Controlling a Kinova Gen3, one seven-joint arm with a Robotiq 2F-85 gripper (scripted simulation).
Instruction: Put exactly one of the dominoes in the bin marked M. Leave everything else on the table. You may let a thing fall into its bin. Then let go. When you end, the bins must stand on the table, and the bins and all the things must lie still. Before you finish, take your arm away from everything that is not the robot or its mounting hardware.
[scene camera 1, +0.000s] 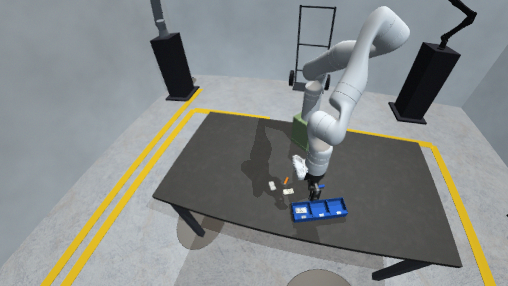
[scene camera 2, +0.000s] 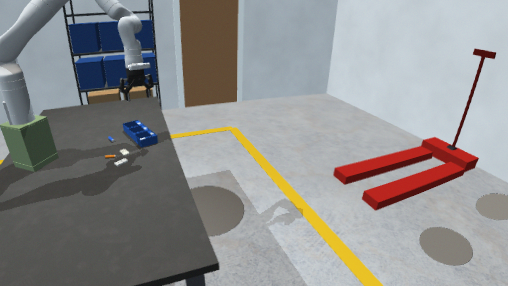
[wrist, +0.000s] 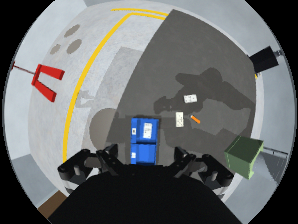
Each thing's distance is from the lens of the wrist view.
gripper (wrist: 146, 152): 16 cm
blue bin tray (wrist: 143, 151): 38 cm
